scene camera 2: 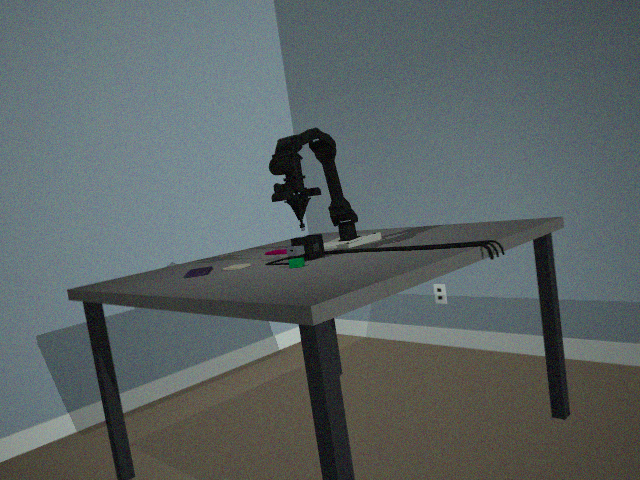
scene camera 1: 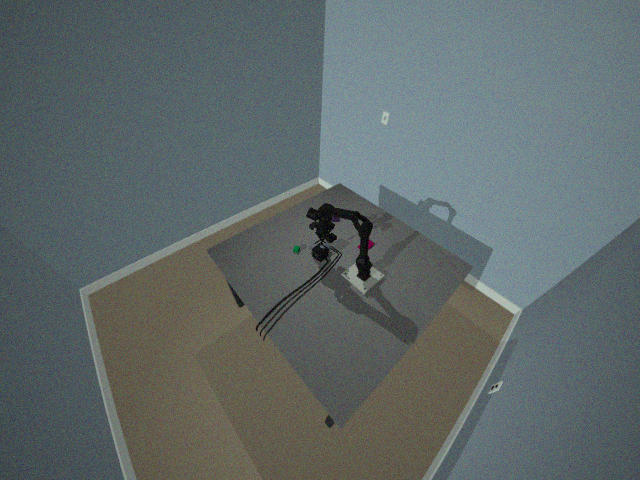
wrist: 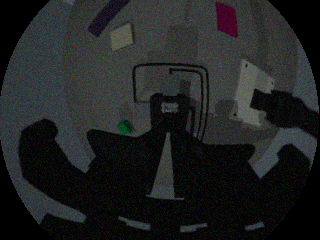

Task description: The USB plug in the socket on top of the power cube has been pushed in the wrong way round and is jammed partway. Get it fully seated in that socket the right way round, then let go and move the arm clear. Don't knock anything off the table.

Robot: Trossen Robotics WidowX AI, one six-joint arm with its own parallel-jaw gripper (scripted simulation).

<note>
My gripper (scene camera 2: 300, 219) holds a USB plug. Further things: a black power cube (scene camera 2: 313, 244).
My gripper is seen too in the wrist view (wrist: 168, 124). The black power cube also shows in the wrist view (wrist: 181, 117).
</note>
